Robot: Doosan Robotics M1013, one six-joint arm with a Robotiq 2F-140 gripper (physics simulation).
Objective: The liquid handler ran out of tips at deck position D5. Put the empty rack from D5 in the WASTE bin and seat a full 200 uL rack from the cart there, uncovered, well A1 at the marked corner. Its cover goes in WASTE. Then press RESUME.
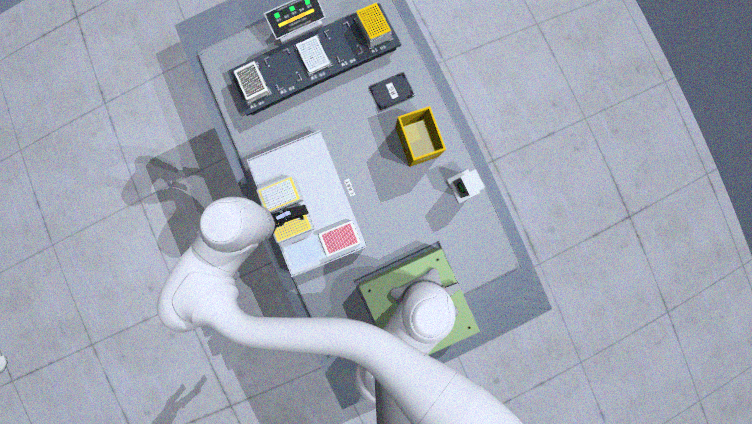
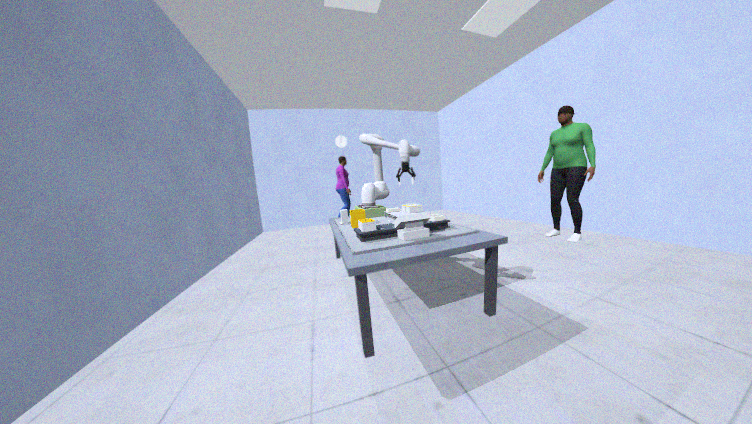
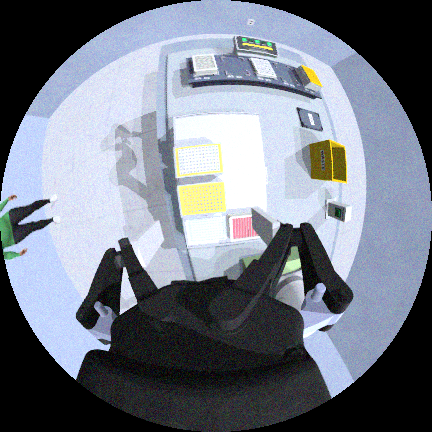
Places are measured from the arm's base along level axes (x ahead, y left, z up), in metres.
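Where they show: gripper, between the fingertips: [image 2: 406,184] [image 3: 205,224]; arm's base, origin of its link: [image 2: 368,207] [image 3: 285,286].
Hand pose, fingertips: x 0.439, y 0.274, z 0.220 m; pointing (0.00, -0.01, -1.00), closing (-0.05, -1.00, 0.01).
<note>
Each offset is from my fingertips to the top centre of the thing. "spot": to the spot under its first point. Level surfaces: height alone.
My gripper [image 1: 290,214] [image 2: 406,182] [image 3: 205,224] is open and empty, high above the cart {0.057 m ahead, 0.063 m right, 0.253 m down} [image 1: 294,152] [image 3: 240,135]. On the cart are a yellow-rimmed white rack {0.117 m ahead, 0.000 m left, 0.188 m down} [image 1: 279,193] [image 3: 199,160], a yellow rack {0.009 m ahead, 0.010 m left, 0.188 m down} [image 1: 293,231] [image 3: 202,199], a pale flat piece {0.098 m back, 0.019 m left, 0.244 m down} [image 1: 305,251] [image 3: 206,231] and a red rack {0.111 m back, 0.115 m right, 0.227 m down} [image 1: 339,238] [image 3: 242,227]. Covers cannot be told apart. A yellow rack {0.534 m ahead, 0.577 m right, 0.202 m down} [image 1: 373,22] [image 3: 311,76] sits at D5, at the deck's right end; whether it holds tips is unclear. The yellow WASTE bin {0.081 m ahead, 0.530 m right, 0.183 m down} [image 1: 404,142] [image 3: 316,167] stands right of the cart. RESUME is not legible.
The deck {0.263 m down} [image 1: 281,68] [image 3: 235,66] also bears a D1 rack {0.549 m ahead, 0.081 m right, 0.232 m down} [image 1: 251,80] and a D3 rack {0.541 m ahead, 0.329 m right, 0.249 m down} [image 1: 312,54]. Behind it stands a display {spot: 0.673 m ahead, 0.326 m right, 0.200 m down} [image 1: 294,18]. A dark pad {spot: 0.302 m ahead, 0.536 m right, 0.311 m down} [image 1: 391,90], a small green-screened box {0.148 m back, 0.609 m right, 0.189 m down} [image 1: 466,185] and the green base [image 1: 379,294] are nearby. Two people [image 2: 568,147] [image 2: 342,176] stand beyond the table.
</note>
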